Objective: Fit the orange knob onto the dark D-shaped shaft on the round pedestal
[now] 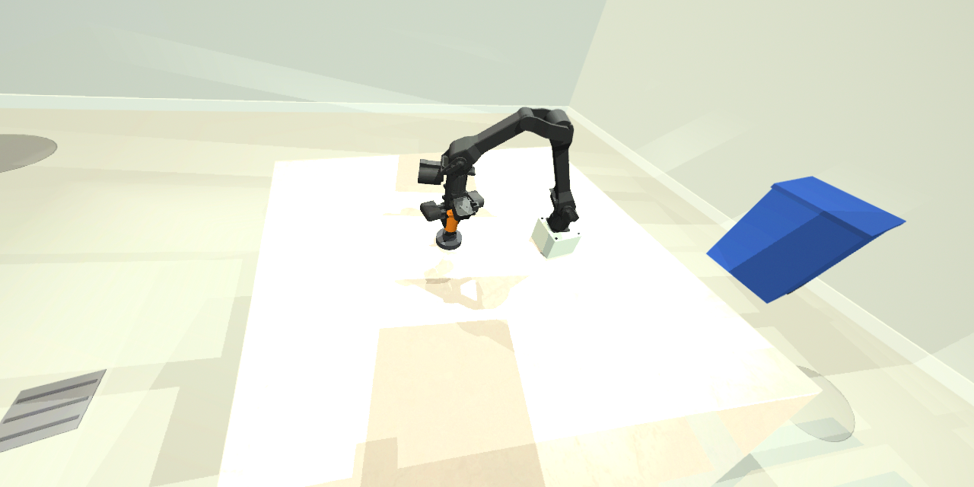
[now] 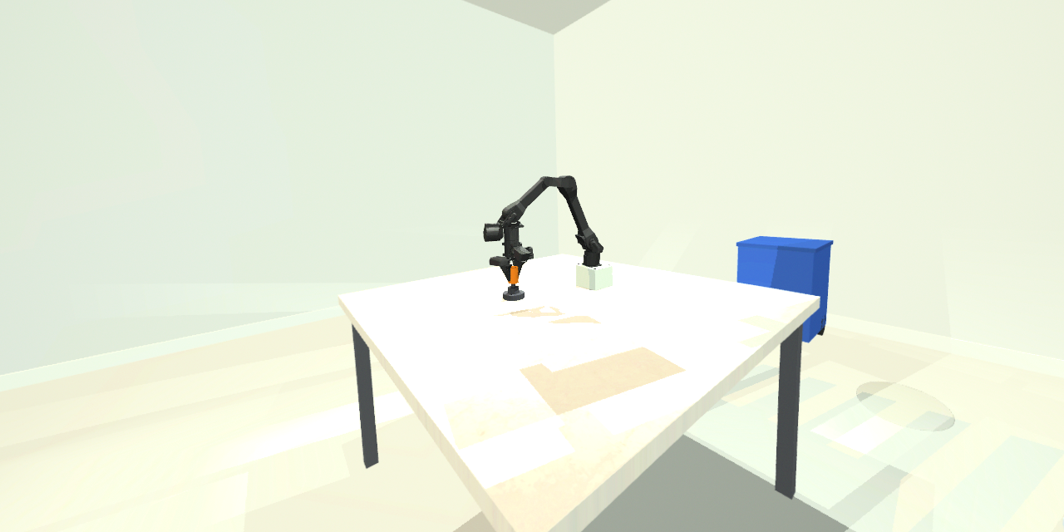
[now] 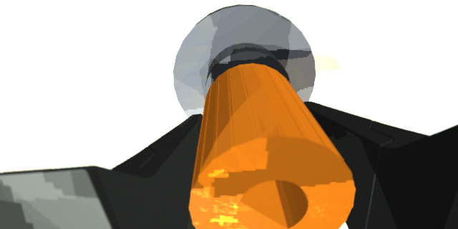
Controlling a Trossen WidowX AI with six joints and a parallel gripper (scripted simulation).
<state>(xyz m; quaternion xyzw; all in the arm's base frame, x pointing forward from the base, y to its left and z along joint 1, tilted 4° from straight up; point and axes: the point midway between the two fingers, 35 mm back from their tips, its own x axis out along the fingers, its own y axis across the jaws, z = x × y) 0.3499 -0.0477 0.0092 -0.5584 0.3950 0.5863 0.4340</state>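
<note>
The orange knob is 20 mm above my gripper tip. From my gripper tip the other things lie so: round pedestal: 40 mm below.
</note>
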